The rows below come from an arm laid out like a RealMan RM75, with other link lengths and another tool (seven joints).
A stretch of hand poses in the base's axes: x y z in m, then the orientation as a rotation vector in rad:
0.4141 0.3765 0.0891 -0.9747 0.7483 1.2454
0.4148 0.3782 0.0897 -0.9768 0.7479 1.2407
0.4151 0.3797 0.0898 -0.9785 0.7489 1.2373
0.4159 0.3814 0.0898 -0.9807 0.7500 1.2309
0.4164 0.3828 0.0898 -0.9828 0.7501 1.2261
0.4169 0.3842 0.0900 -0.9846 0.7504 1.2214
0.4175 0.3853 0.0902 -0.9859 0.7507 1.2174
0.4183 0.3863 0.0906 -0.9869 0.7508 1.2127
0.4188 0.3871 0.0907 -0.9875 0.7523 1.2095
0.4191 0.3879 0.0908 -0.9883 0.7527 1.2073
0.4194 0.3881 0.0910 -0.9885 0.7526 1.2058
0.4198 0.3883 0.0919 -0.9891 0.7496 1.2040
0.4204 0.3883 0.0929 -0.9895 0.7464 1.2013
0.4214 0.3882 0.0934 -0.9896 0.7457 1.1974
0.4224 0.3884 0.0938 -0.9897 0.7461 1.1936
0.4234 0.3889 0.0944 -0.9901 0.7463 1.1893
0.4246 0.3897 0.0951 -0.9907 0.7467 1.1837
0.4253 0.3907 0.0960 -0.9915 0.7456 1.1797
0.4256 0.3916 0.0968 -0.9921 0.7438 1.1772
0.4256 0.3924 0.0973 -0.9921 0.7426 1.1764
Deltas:
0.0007 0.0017 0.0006 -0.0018 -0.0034 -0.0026
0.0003 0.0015 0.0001 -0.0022 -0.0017 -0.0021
0.0008 0.0017 0.0000 -0.0029 -0.0034 -0.0043
0.0005 0.0014 0.0000 -0.0021 -0.0032 -0.0028
0.0005 0.0014 0.0002 -0.0020 -0.0029 -0.0029
0.0006 0.0011 0.0002 -0.0016 -0.0023 -0.0026
0.0008 0.0010 0.0004 -0.0013 -0.0027 -0.0032
0.0005 0.0008 0.0001 -0.0017 -0.0009 -0.0026
0.0003 0.0008 0.0001 -0.0011 -0.0012 -0.0014
0.0003 0.0002 0.0002 -0.0003 -0.0009 -0.0011
0.0004 0.0002 0.0009 0.0011 -0.0031 -0.0004
0.0006 0.0000 0.0010 0.0012 -0.0036 -0.0011
0.0010 -0.0001 0.0005 -0.0001 -0.0025 -0.0028
0.0010 0.0002 0.0004 -0.0008 -0.0017 -0.0030
0.0010 0.0005 0.0006 -0.0009 -0.0022 -0.0032
0.0012 0.0008 0.0007 -0.0013 -0.0028 -0.0042
0.0007 0.0010 0.0009 -0.0004 -0.0031 -0.0025
0.0003 0.0009 0.0008 0.0003 -0.0027 -0.0012
0.0000 0.0008 0.0005 0.0006 -0.0012 -0.0003

